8 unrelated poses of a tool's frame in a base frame.
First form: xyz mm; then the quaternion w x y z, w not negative.
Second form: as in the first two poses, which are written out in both.
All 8 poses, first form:
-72 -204 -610 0.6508 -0.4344 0.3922 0.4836
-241 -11 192 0.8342 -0.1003 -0.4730 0.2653
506 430 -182 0.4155 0.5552 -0.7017 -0.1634
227 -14 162 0.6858 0.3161 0.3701 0.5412
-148 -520 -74 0.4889 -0.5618 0.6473 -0.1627
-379 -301 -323 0.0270 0.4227 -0.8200 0.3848
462 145 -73 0.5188 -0.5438 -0.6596 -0.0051
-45 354 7 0.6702 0.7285 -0.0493 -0.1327
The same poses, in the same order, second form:
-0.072 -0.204 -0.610 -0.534 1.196 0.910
-0.241 -0.011 0.192 -0.666 -0.827 0.917
0.506 0.430 -0.182 2.287 -0.413 -1.613
0.227 -0.014 0.162 1.008 0.166 1.428
-0.148 -0.520 -0.074 -2.124 0.467 -1.448
-0.379 -0.301 -0.323 -2.428 -0.379 -2.332
0.462 0.145 -0.073 -2.262 -0.761 1.391
-0.045 0.354 0.007 1.638 0.128 -0.255

